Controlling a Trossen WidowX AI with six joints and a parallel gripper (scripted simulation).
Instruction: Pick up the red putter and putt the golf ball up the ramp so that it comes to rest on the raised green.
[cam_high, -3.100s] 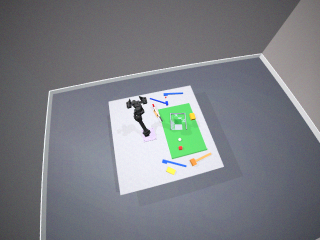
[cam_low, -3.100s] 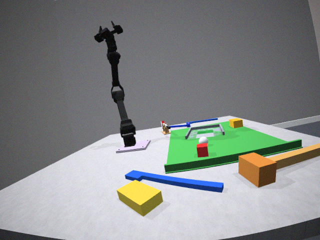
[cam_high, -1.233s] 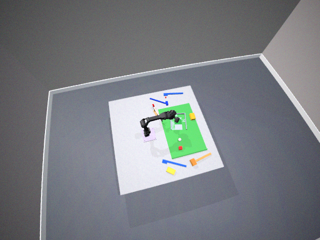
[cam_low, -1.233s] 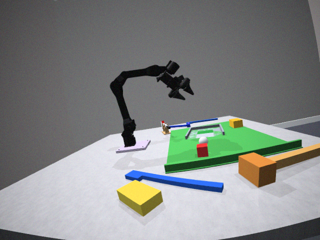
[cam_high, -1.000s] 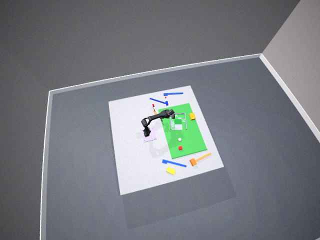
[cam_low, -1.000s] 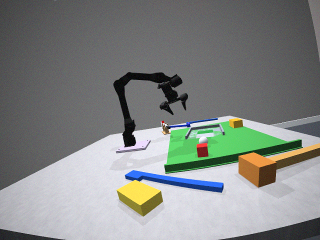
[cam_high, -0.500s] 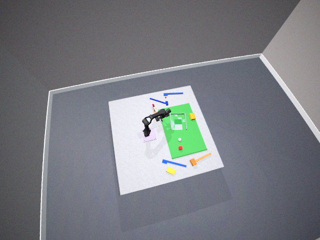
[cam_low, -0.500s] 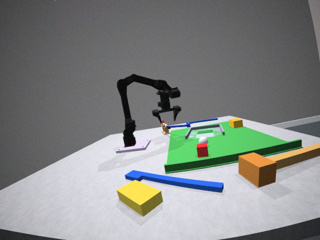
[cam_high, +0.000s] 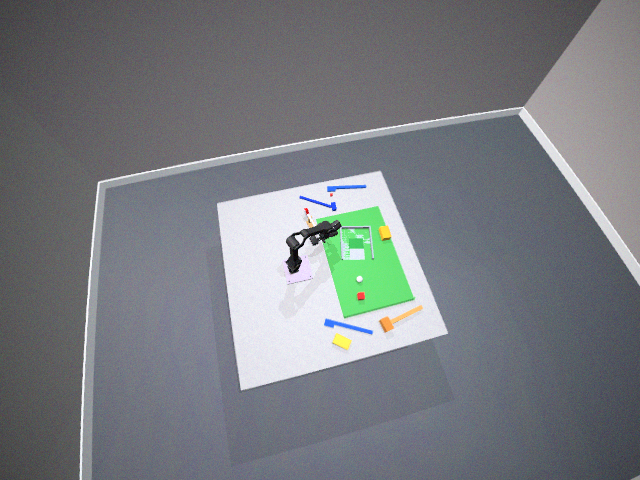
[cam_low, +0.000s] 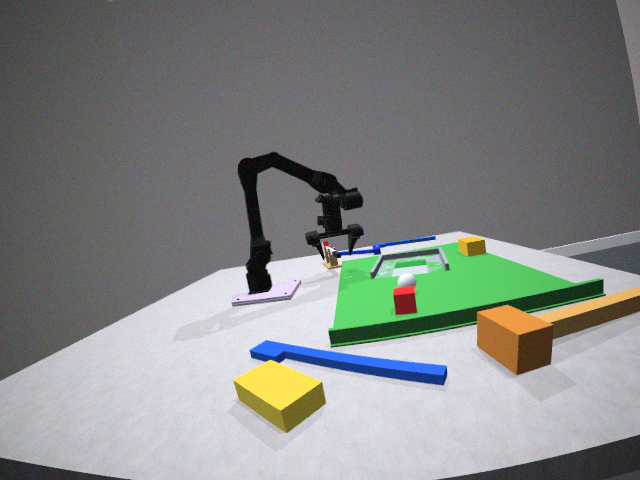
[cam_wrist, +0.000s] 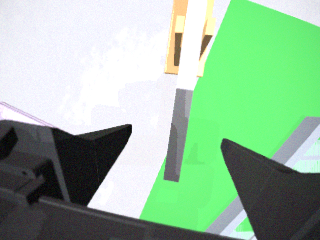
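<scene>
Right now the red putter is 11 cm to the left of my gripper tip, 2 cm behind it and 1 cm above it. The rest, counted from my gripper tip: white golf ball: 35 cm to the right, 14 cm ahead, 3 cm below; green mat: 22 cm ahead, 21 cm to the right, 5 cm below; tan stand: 13 cm to the left, 2 cm below, 2 cm behind.
</scene>
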